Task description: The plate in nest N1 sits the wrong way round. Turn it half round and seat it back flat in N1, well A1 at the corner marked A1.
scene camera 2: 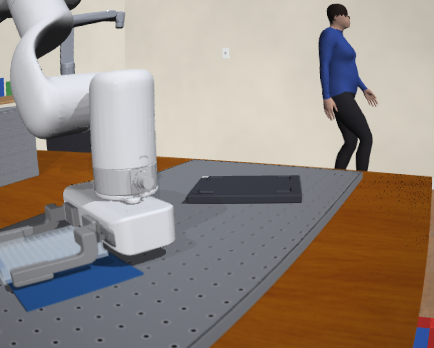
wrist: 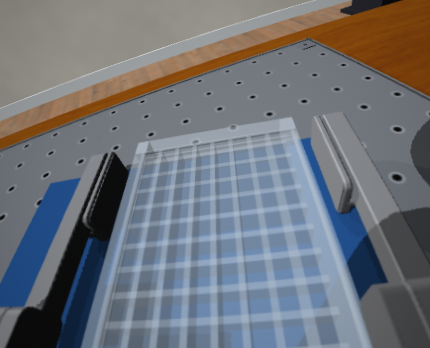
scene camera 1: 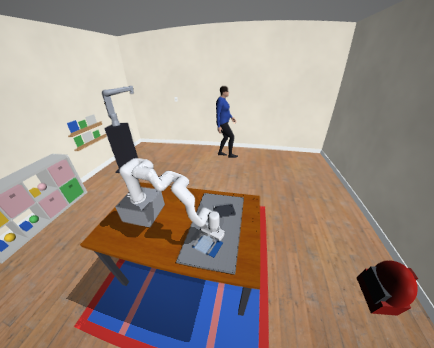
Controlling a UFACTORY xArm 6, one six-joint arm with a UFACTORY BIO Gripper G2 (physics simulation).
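The clear gridded plate (scene camera 1: 203,244) (scene camera 2: 46,246) (wrist: 220,225) lies flat over a blue sheet (scene camera 1: 216,250) (scene camera 2: 75,287) (wrist: 35,240) on the grey perforated board (scene camera 1: 233,230) (scene camera 2: 240,260) (wrist: 165,117). My gripper (scene camera 1: 204,245) (scene camera 2: 12,256) (wrist: 218,177) is open, low over the sheet, with one finger along each long side of the plate. In the wrist view a gap shows between each finger pad and the plate. A dark, low, rectangular nest (scene camera 1: 224,210) (scene camera 2: 250,187) stands empty further back on the board. Its label cannot be read, and the plate's well A1 cannot be made out.
The board lies on the wooden table (scene camera 1: 165,250) (scene camera 2: 370,250) (wrist: 395,45). The arm's grey base block (scene camera 1: 141,210) stands at the table's left. A person in blue (scene camera 1: 224,117) (scene camera 2: 340,70) is beyond the table. A red and black object (scene camera 1: 390,289) stands on the floor at the right.
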